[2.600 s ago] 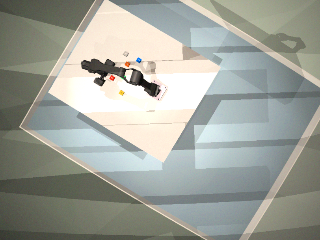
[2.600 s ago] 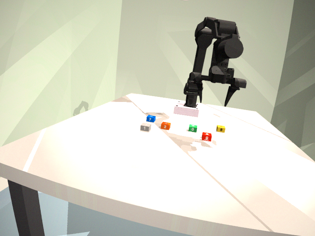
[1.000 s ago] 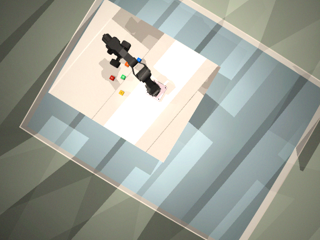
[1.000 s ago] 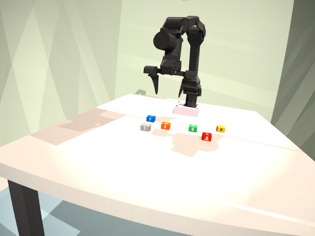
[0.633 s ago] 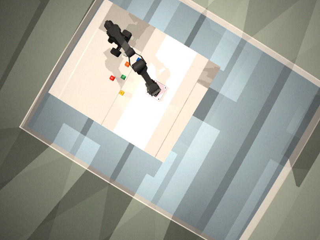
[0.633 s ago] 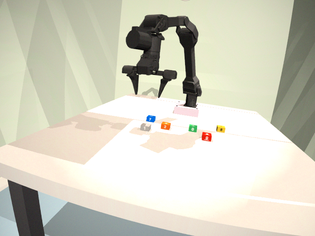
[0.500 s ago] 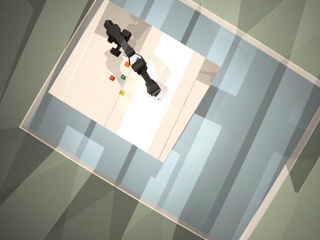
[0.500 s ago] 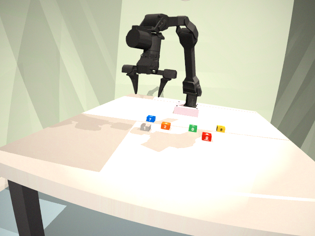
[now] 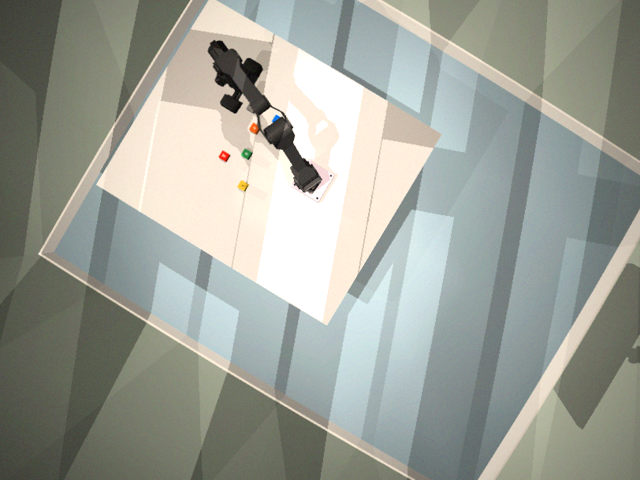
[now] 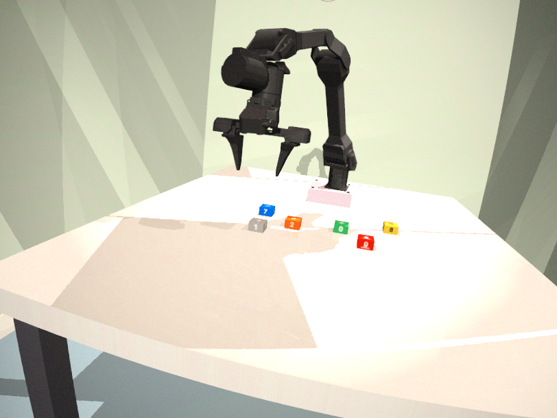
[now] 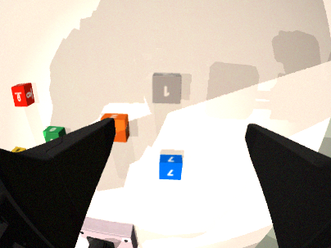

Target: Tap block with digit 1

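Now: the grey block 1 cm to the left of my gripper tip and 11 cm below it. Also, from my gripper tip: red block (3 cm behind, 23 cm to the left, 11 cm below); then green block (10 cm behind, 17 cm to the left, 11 cm below).
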